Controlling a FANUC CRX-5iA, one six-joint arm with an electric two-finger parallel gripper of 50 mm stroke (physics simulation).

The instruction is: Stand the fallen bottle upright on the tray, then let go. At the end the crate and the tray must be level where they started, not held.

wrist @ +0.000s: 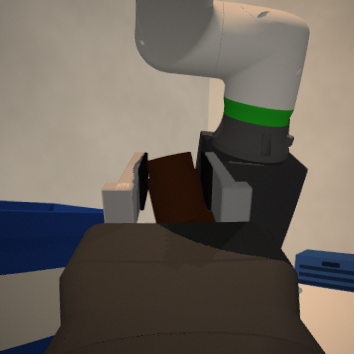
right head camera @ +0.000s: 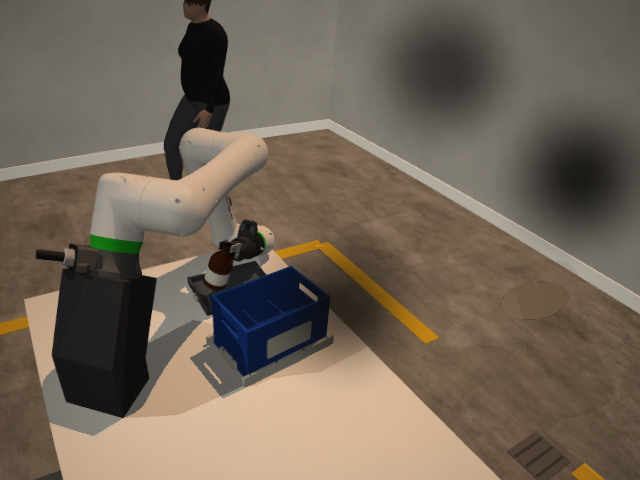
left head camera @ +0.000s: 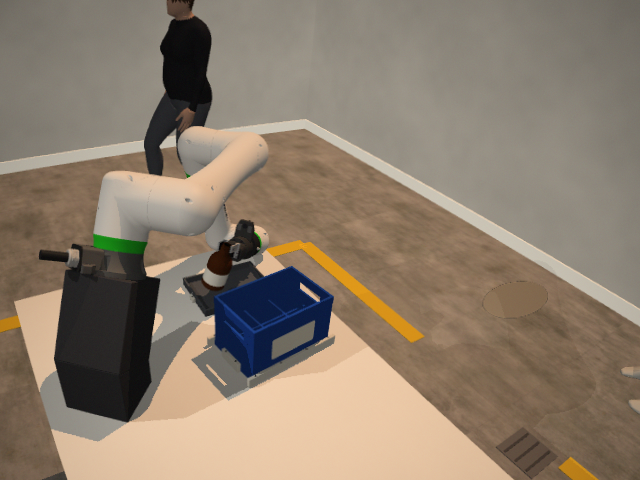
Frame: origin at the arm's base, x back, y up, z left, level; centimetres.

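Seen in the pictures: gripper, fingertip midpoint: (wrist: 174,169) (right head camera: 224,247) (left head camera: 224,247); arm's base, origin of the base link: (wrist: 249,146) (right head camera: 111,273) (left head camera: 115,274).
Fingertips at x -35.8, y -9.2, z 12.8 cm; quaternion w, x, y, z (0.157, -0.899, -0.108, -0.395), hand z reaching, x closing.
Observation:
Offsets run from my fingertips to a thing's middle. "pt": to the spot under its first point.
The brown bottle {dx +1.0, dy -6.8, dz +1.4 cm} (left head camera: 220,261) (right head camera: 221,261) (wrist: 179,205) has a white label. It stands nearly upright, leaning a little, with its base at the dark tray {pt dx -11.5, dy -20.7, dz +10.8 cm} (left head camera: 240,276) (right head camera: 244,273). Whether its base sits flat cannot be told. My gripper (left head camera: 229,249) (right head camera: 230,249) (wrist: 174,169) reaches in level from the tray's far side and is shut on the bottle's neck, with the pads at both sides and no clear gap. The tray lies level on the table. The blue crate {dx -3.7, dy -12.4, dz -23.4 cm} (left head camera: 262,343) (right head camera: 255,345) (wrist: 40,232) stands upright and level beside the tray, apart from my gripper.
A pale rail {dx -4.9, dy -19.7, dz -33.3 cm} (left head camera: 292,365) (right head camera: 289,362) runs along the crate's foot. The robot's dark pedestal (left head camera: 98,335) (right head camera: 95,335) stands left of the crate and tray. A person (left head camera: 187,62) (right head camera: 204,64) stands behind the arm. A blue slatted box (wrist: 325,270) shows at the wrist view's right edge.

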